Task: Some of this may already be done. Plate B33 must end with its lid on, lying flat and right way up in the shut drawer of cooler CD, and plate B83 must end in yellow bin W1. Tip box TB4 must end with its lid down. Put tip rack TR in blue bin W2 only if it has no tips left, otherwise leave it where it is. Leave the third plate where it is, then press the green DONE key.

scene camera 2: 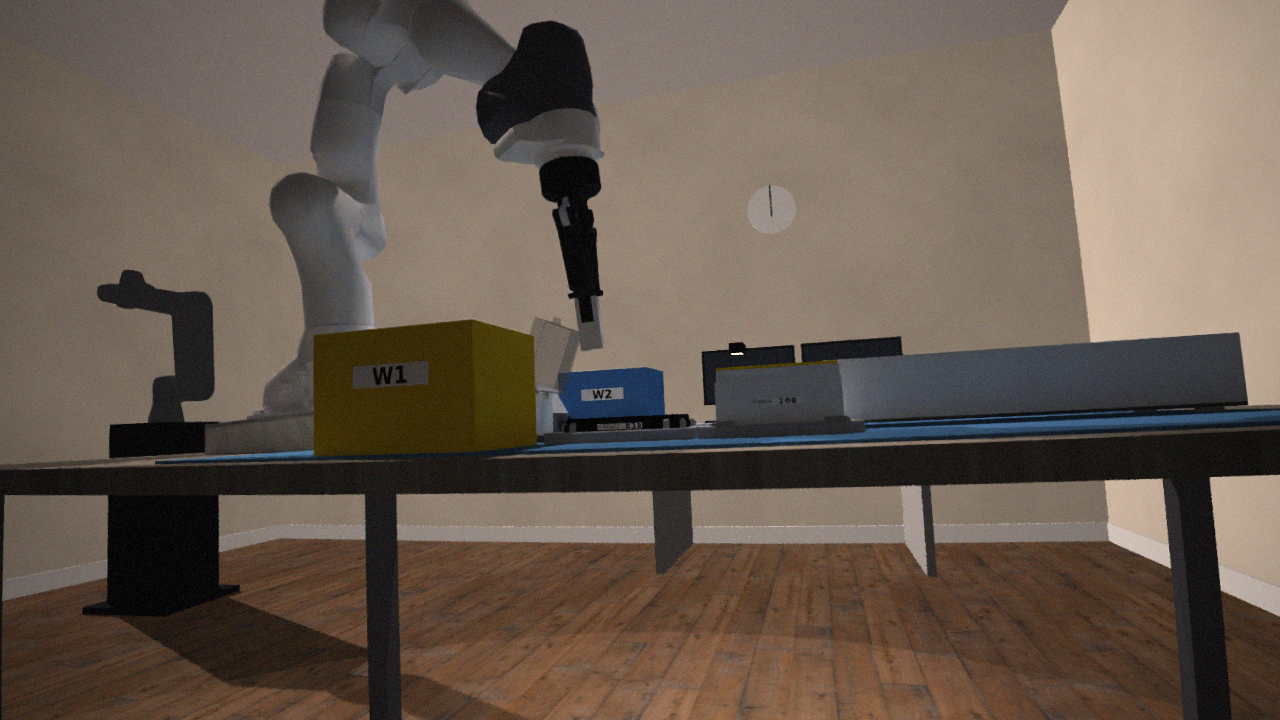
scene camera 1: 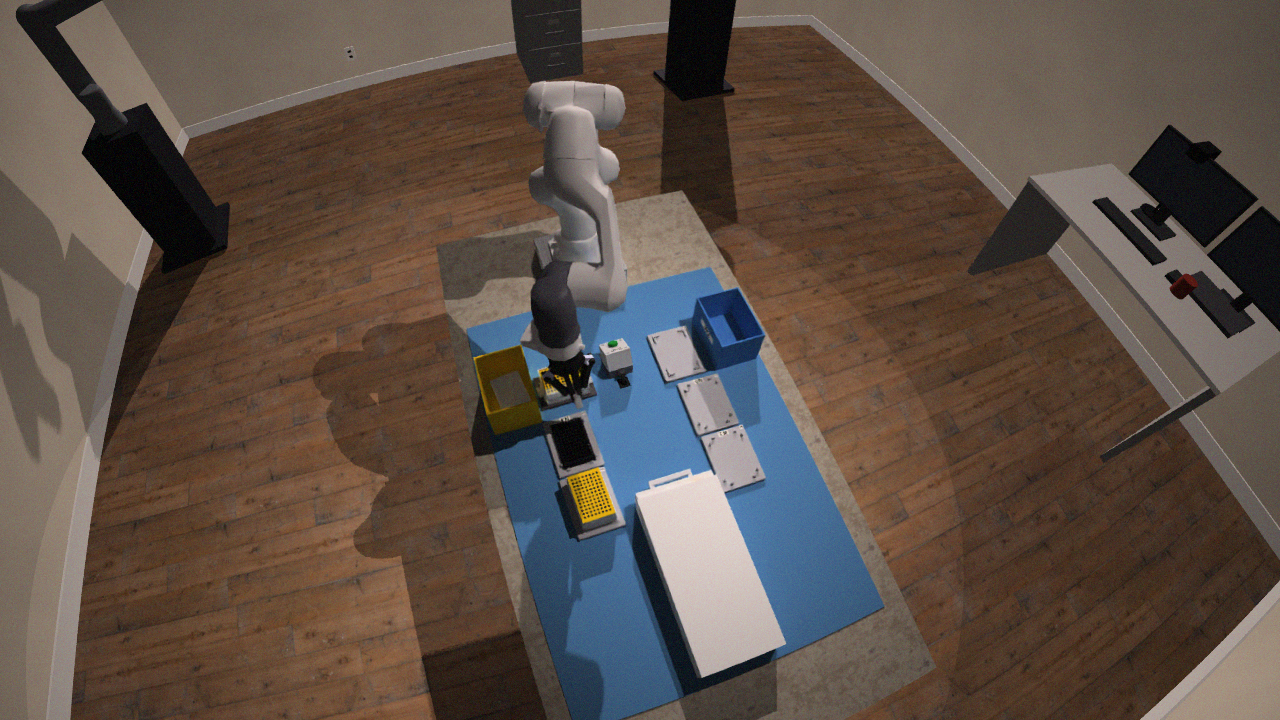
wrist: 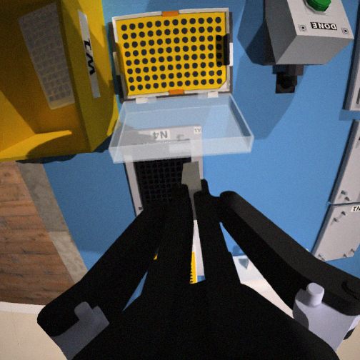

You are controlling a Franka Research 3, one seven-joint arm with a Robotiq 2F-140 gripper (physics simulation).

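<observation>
My gripper point(scene camera 1: 577, 401) point(scene camera 2: 590, 340) point(wrist: 192, 173) is shut and empty, above the mat on the hinge side of the tip box. The tip box point(scene camera 1: 554, 383) point(wrist: 172, 55) shows yellow with dark holes; its clear lid point(scene camera 2: 553, 344) point(wrist: 182, 125) is open and tilted back. A pale plate point(scene camera 1: 511, 391) point(wrist: 47, 57) lies in yellow bin W1 point(scene camera 1: 514, 420) point(scene camera 2: 389, 425) point(wrist: 92, 125). A black plate point(scene camera 1: 572, 442) point(scene camera 2: 617, 425) point(wrist: 159, 181) sits on a grey holder. The yellow tip rack point(scene camera 1: 591, 497) stands beyond it; whether it has tips is unclear. The white cooler's point(scene camera 1: 711, 573) point(scene camera 2: 1047, 380) drawer looks shut.
The DONE box point(scene camera 1: 616, 359) point(wrist: 312, 42) with its green key point(scene camera 1: 613, 343) point(wrist: 318, 4) stands beside the tip box. Blue bin W2 point(scene camera 1: 709, 347) point(scene camera 2: 626, 407) is at the far right. Grey holders point(scene camera 1: 677, 354) point(scene camera 1: 707, 404) point(scene camera 1: 733, 458) form a row along the right.
</observation>
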